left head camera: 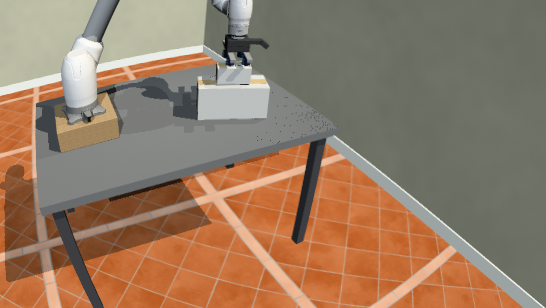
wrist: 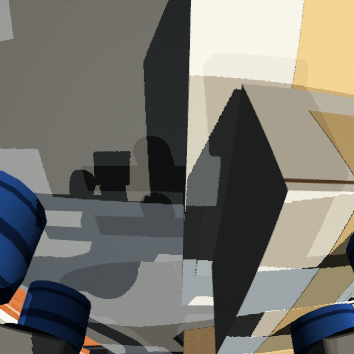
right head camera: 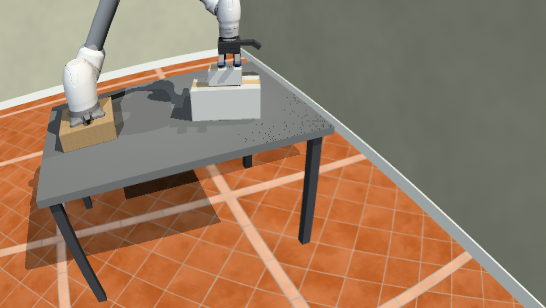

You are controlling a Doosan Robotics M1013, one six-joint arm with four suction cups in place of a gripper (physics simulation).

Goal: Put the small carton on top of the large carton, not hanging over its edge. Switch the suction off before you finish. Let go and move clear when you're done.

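The large white carton stands upright on the table, with a yellow strip along its top. The small white carton is level at the large carton's top, within its left and right ends and near the front edge in both head views. Whether it touches the top or a thin gap remains, I cannot tell. My suction gripper is above the small carton, its blue cups at the carton's top and the carton held by them. The cups' contact faces are hidden.
The arm's white base stands on a brown block at the left of the grey table. A dark grey wall rises beyond the table's right side.
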